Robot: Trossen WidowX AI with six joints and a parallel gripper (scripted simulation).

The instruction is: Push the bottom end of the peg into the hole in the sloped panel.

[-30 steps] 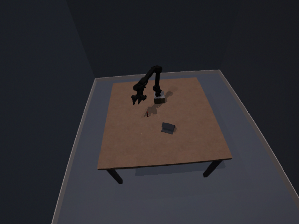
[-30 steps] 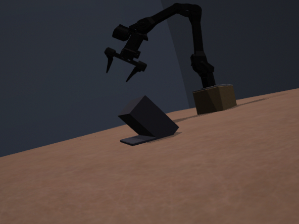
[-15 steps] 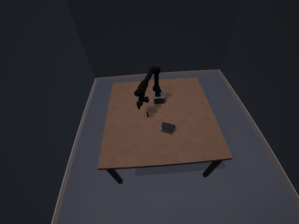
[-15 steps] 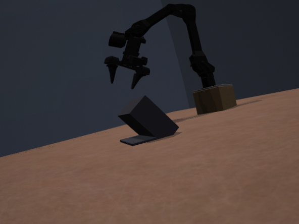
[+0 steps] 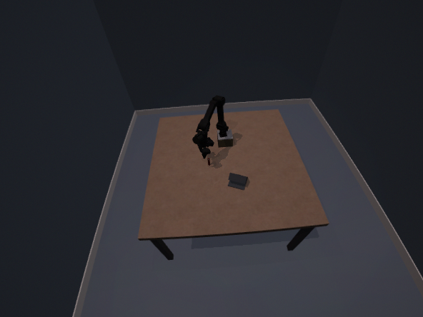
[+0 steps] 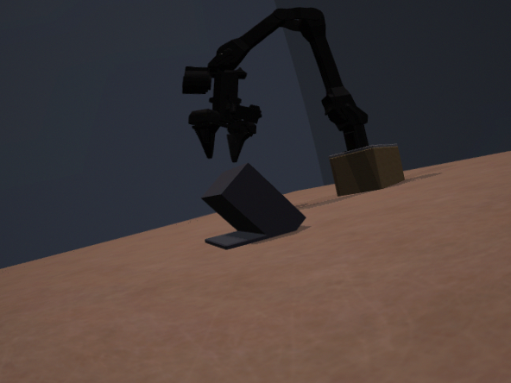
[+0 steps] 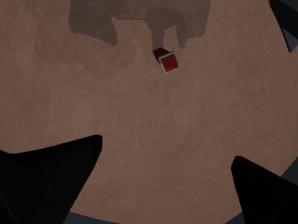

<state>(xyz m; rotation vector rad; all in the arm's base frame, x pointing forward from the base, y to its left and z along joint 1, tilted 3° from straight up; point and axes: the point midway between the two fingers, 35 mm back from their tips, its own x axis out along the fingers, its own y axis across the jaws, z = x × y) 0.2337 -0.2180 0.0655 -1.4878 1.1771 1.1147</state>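
My gripper tip is 8 cm above the peg and 5 cm to the right of it. Also, from my gripper tip: sloped panel: 23 cm to the left, 22 cm ahead, 10 cm below.
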